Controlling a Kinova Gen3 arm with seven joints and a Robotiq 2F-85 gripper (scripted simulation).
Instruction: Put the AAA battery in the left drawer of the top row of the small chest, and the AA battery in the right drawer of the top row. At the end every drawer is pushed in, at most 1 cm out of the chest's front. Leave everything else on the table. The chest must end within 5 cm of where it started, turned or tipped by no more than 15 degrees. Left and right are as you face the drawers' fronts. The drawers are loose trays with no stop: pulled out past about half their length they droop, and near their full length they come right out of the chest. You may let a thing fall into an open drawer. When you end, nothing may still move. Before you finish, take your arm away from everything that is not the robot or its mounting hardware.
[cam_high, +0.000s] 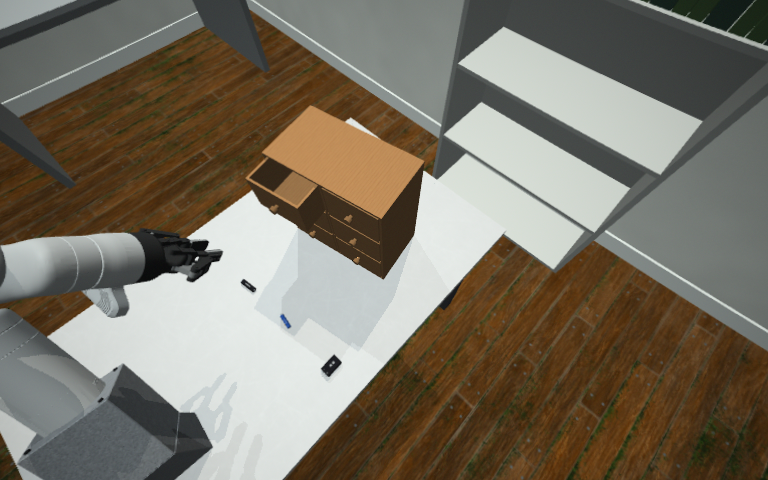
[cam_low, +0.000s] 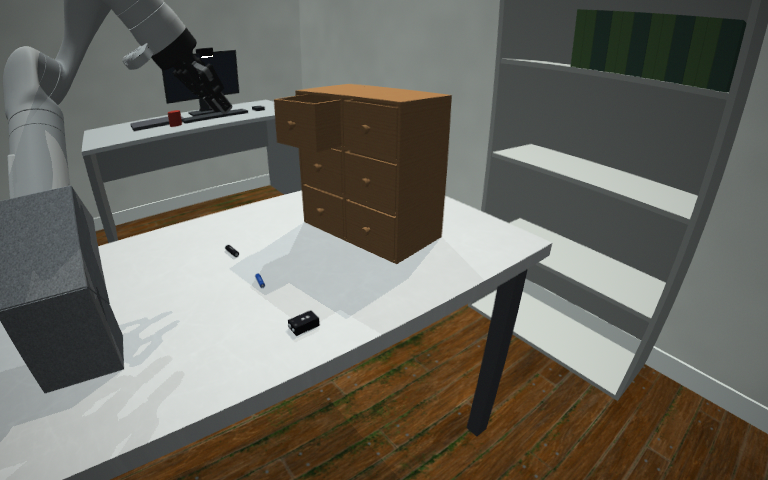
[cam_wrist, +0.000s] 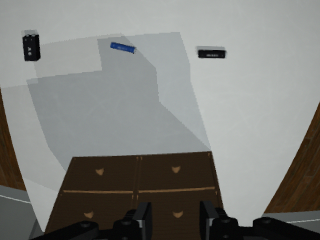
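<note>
My gripper is now 34 cm above the blue AAA battery and 8 cm to the left of it. Also, from my hand: black box: 34 cm below, 25 cm to the right, 1 cm behind; then black AA battery: 34 cm below, 8 cm to the left, 1 cm ahead.
</note>
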